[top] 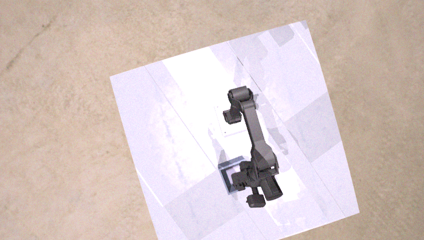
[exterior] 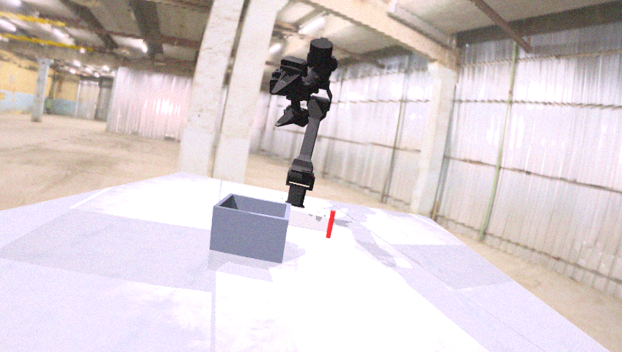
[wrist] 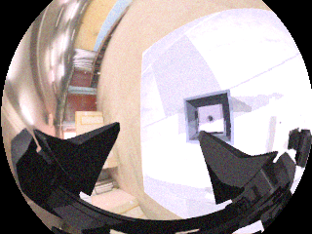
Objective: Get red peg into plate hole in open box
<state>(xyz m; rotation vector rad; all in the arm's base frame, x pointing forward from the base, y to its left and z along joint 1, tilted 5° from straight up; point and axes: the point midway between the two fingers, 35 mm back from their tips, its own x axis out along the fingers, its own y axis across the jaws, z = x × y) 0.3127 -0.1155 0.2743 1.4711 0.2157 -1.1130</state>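
Right now my gripper tip is 13 cm past the red peg, 21 cm to the right of it and 28 cm above it. Round my gripper tip: grey box: 1 cm ahead, 1 cm to the right, 29 cm below.
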